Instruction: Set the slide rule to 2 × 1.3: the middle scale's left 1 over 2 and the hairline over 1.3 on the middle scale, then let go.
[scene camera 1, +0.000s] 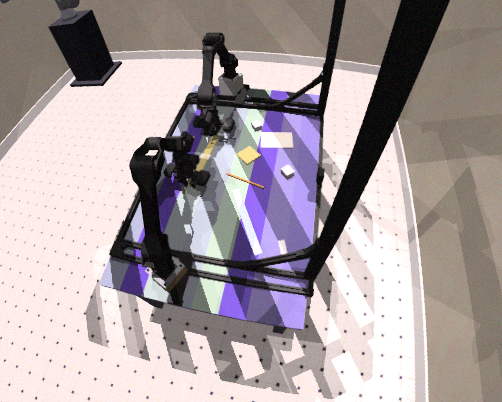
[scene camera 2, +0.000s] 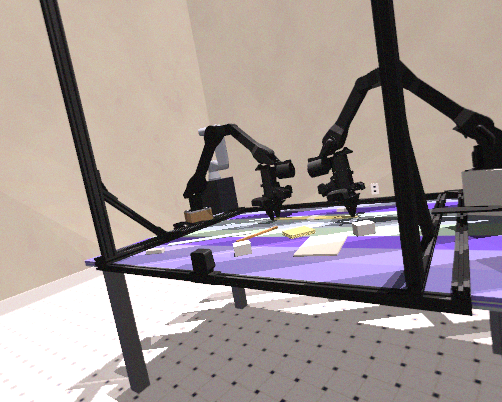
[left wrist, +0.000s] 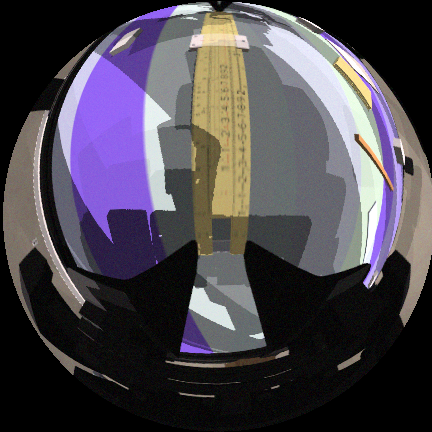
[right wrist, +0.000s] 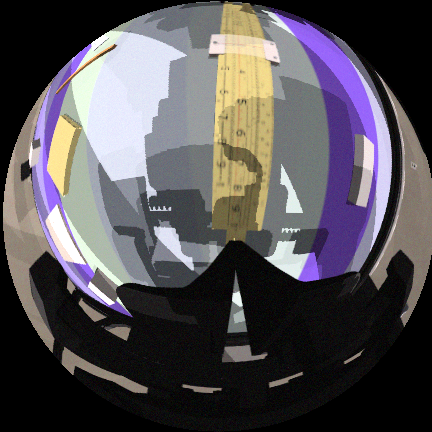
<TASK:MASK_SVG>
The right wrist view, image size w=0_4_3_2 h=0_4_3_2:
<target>right gripper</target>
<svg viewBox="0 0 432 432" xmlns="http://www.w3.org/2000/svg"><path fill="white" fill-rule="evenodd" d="M414 264L399 249L386 267L387 277L366 307L361 310L350 293L359 280L359 272L349 271L332 277L301 281L273 265L242 240L229 240L211 264L184 287L156 287L132 282L117 286L118 298L134 318L126 340L101 327L84 312L66 288L68 276L61 263L47 251L29 267L29 282L34 303L53 338L82 359L147 387L147 393L132 392L114 381L74 366L73 375L92 391L126 411L158 423L192 430L234 431L263 427L302 415L330 401L365 375L385 354L404 327L400 314L412 287ZM182 384L229 387L229 393L197 392L192 388L182 387ZM302 371L301 375L288 379L286 383L269 387L271 381ZM236 272L251 356L265 353L267 355L261 359L221 362Z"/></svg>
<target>yellow slide rule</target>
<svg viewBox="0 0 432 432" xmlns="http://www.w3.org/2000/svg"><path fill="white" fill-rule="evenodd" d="M232 1L224 1L220 34L211 34L209 57L218 57L213 142L211 228L226 229L225 245L229 240L242 240L244 242L246 230L261 230L268 191L273 142L273 88L270 64L277 65L280 62L275 42L264 38L262 28L252 6L249 3L236 3Z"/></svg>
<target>cream card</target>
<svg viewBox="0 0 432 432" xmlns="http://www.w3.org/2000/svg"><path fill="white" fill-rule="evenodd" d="M57 203L45 220L50 235L64 260L86 264L87 261L77 247L66 225L59 203Z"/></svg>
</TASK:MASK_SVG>
